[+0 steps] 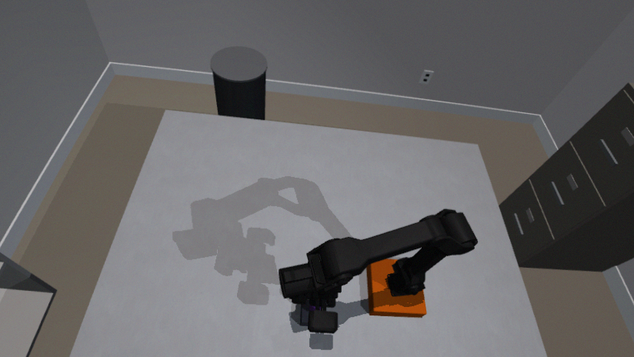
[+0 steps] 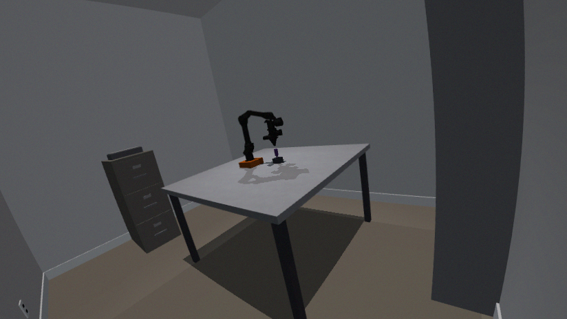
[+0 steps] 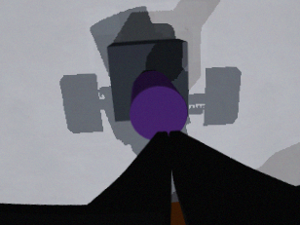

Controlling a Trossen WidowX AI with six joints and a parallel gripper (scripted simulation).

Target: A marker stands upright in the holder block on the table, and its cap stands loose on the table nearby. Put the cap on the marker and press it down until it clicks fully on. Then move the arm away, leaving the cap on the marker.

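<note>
The purple cap is 5 cm below my gripper tip.
</note>
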